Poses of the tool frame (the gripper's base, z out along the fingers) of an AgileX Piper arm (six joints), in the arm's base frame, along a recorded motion.
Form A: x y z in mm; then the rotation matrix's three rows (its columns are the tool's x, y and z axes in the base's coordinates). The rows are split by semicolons.
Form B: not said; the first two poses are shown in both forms.
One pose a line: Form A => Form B
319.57 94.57 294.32; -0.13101 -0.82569 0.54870; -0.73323 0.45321 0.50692; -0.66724 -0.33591 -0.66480 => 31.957 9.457 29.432 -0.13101 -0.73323 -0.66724 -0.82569 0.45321 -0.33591
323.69 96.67 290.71; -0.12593 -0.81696 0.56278; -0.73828 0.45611 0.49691; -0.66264 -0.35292 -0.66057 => 32.369 9.667 29.071 -0.12593 -0.73828 -0.66264 -0.81696 0.45611 -0.35292
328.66 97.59 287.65; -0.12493 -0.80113 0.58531; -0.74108 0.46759 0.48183; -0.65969 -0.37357 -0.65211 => 32.866 9.759 28.765 -0.12493 -0.74108 -0.65969 -0.80113 0.46759 -0.37357
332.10 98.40 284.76; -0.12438 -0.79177 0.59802; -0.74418 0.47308 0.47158; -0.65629 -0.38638 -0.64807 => 33.210 9.840 28.476 -0.12438 -0.74418 -0.65629 -0.79177 0.47308 -0.38638
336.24 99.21 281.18; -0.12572 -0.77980 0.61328; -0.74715 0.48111 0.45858; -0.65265 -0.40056 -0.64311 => 33.624 9.921 28.118 -0.12572 -0.74715 -0.65265 -0.77980 0.48111 -0.40056
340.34 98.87 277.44; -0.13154 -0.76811 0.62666; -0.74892 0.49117 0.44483; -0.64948 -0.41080 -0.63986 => 34.034 9.887 27.744 -0.13154 -0.74892 -0.64948 -0.76811 0.49117 -0.41080
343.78 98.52 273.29; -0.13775 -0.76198 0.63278; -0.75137 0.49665 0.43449; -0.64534 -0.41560 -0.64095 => 34.378 9.852 27.329 -0.13775 -0.75137 -0.64534 -0.76198 0.49665 -0.41560
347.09 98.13 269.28; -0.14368 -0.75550 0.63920; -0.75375 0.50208 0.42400; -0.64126 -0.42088 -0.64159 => 34.709 9.813 26.928 -0.14368 -0.75375 -0.64126 -0.75550 0.50208 -0.42088
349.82 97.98 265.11; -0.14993 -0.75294 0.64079; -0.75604 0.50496 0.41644; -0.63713 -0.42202 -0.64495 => 34.982 9.798 26.511 -0.14993 -0.75604 -0.63713 -0.75294 0.50496 -0.42202
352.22 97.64 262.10; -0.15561 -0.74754 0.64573; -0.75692 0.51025 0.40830; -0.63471 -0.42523 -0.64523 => 35.222 9.764 26.210 -0.15561 -0.75692 -0.63471 -0.74754 0.51025 -0.42523
